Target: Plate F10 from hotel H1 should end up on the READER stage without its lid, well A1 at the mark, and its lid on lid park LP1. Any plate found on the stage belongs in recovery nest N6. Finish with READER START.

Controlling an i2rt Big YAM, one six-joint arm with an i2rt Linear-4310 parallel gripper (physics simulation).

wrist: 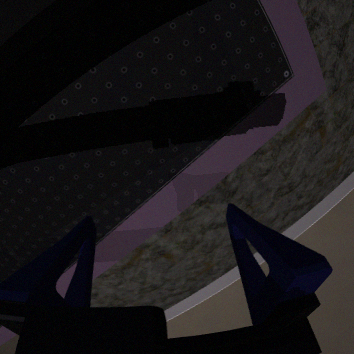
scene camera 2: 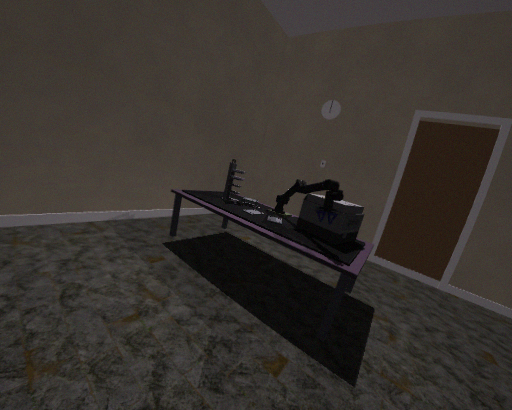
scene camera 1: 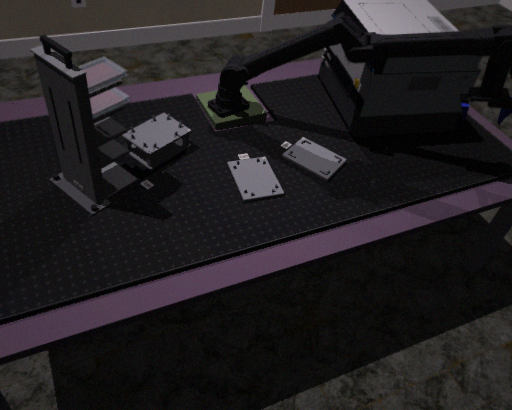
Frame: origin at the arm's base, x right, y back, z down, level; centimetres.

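Where they show: gripper, between the fingertips: [wrist: 159,216] [scene camera 2: 324,222] [scene camera 1: 480,122]; arm's base, origin of its link: [scene camera 2: 278,211] [scene camera 1: 228,106].
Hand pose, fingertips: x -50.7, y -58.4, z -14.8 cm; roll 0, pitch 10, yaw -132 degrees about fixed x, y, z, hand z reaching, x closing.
Each offset is from my fingertips to the top centre of the thing.
My gripper [scene camera 1: 483,120] [scene camera 2: 327,220] [wrist: 159,216] is open and empty, in front of the big grey box-shaped machine @[dz -13.9, dx -0.7, dy +36.5 cm] [scene camera 1: 420,92] [scene camera 2: 350,215] at the table's right end. The wrist view shows the table edge below the blue fingers. A tall dark hotel tower [scene camera 1: 70,125] [scene camera 2: 230,182] stands at the left. Two pinkish plates, an upper plate @[dz -16.5, dx +98.3, dy +46.3 cm] [scene camera 1: 104,73] and a lower plate @[dz -9.4, dx +98.3, dy +46.3 cm] [scene camera 1: 108,102], show partly behind it. Its lower shelves show no plate. I cannot read any labels or tell whether the plates have lids. The machine's stage does not show clearly.
A raised pegged platform @[dz +8.3, dx +80.9, dy +50.9 cm] [scene camera 1: 157,132] stands beside the tower. A flat pegged plate holder @[dz +13.9, dx +63.0, dy +25.3 cm] [scene camera 1: 255,177] and a grey tray with corner brackets @[dz +14.1, dx +41.4, dy +23.8 cm] [scene camera 1: 314,159] lie mid-table. The arm's base stands on a green block [scene camera 1: 222,121]. The arm reaches over the machine.
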